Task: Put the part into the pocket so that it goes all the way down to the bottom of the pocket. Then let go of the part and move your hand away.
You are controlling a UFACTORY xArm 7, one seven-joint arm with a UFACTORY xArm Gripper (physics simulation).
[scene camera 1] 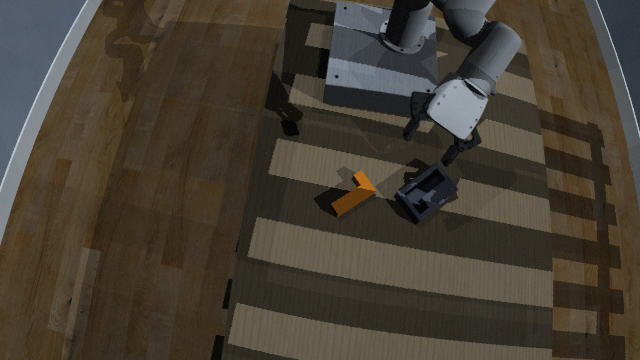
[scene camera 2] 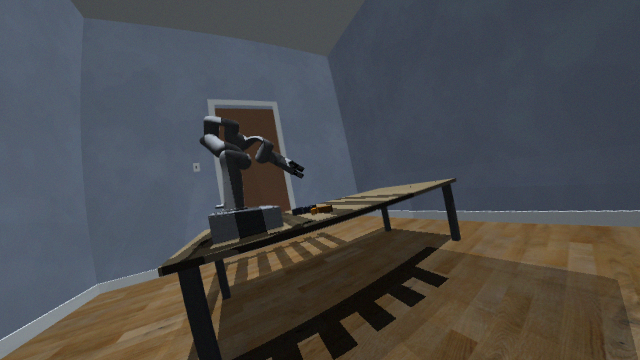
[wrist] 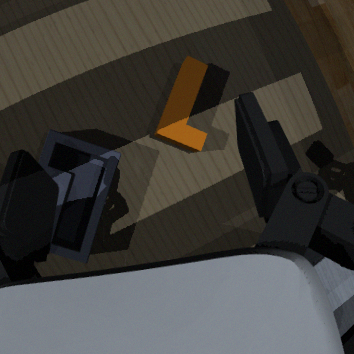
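Pixels of known places: gripper, fingertip midpoint: (scene camera 1: 424,151) (scene camera 2: 303,173) (wrist: 132,144); arm's base, link origin: (scene camera 1: 401,36) (scene camera 2: 235,210).
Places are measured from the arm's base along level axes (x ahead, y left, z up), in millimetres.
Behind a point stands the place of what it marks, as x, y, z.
Note:
The orange L-shaped part (scene camera 1: 352,201) @[466, -80, -80] (scene camera 2: 322,209) @[447, -93, -94] (wrist: 181,97) @[455, -77, -80] lies flat on the table, apart from the dark blue-grey block with the pocket (scene camera 1: 444,199) @[428, 146, -74] (scene camera 2: 301,210) @[378, 73, -89] (wrist: 97,210) @[380, 79, -74]. The pocket opens upward and holds no part. My gripper (scene camera 1: 428,148) @[420, 25, 139] (scene camera 2: 301,171) @[420, 25, 139] (wrist: 132,144) @[420, 25, 139] is open and empty, tilted, and well above the table. In scene camera 1 it shows between the robot base and the block. In the wrist view the part shows between the two fingers, far beyond them, and the left finger hides the left side of the block.
The robot's grey base box (scene camera 1: 380,60) @[96, -54, -9] (scene camera 2: 245,224) @[35, -190, -62] stands at one end of the table (scene camera 1: 400,260) @[584, 55, -110] (scene camera 2: 425,188) @[1104, -312, -111]. Striped shadows cross the table top. The table's long edge runs to the left of the part in scene camera 1.

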